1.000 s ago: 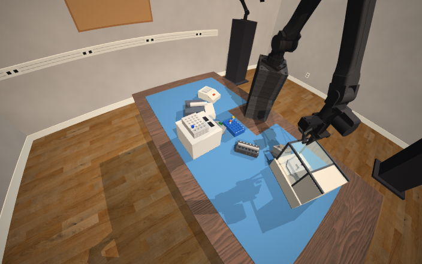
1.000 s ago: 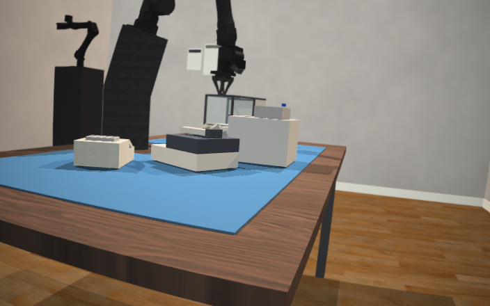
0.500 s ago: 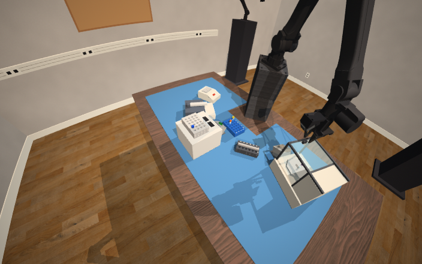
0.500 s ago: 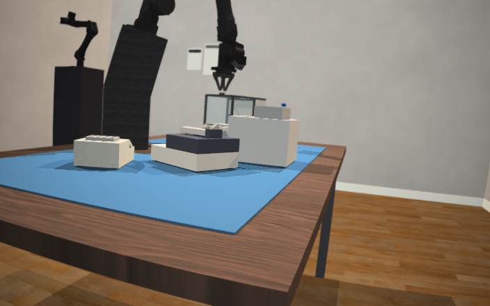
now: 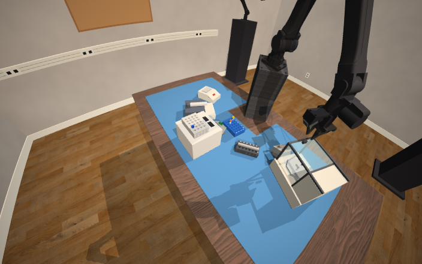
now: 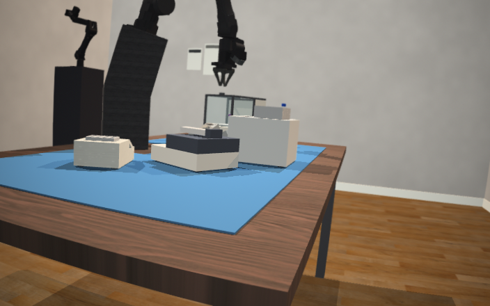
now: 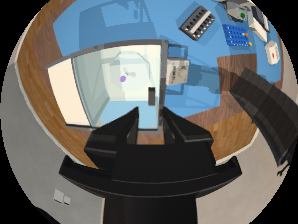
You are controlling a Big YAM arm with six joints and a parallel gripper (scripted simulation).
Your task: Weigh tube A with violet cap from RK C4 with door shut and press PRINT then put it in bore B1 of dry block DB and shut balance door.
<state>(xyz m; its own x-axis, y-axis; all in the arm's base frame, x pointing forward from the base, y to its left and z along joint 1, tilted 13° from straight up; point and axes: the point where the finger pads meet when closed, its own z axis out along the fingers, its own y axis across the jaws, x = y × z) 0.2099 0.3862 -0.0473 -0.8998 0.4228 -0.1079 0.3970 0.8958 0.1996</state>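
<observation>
Right now the balance door is 1 cm ahead of my hand, 2 cm to the left of it and 5 cm below it. Round my hand: blue rack RK 4 cm ahead, 38 cm to the right, 24 cm below; then round white print key 4 cm behind, 8 cm to the right, 19 cm below; then dark magnet block 10 cm ahead, 21 cm to the right, 24 cm below.
</observation>
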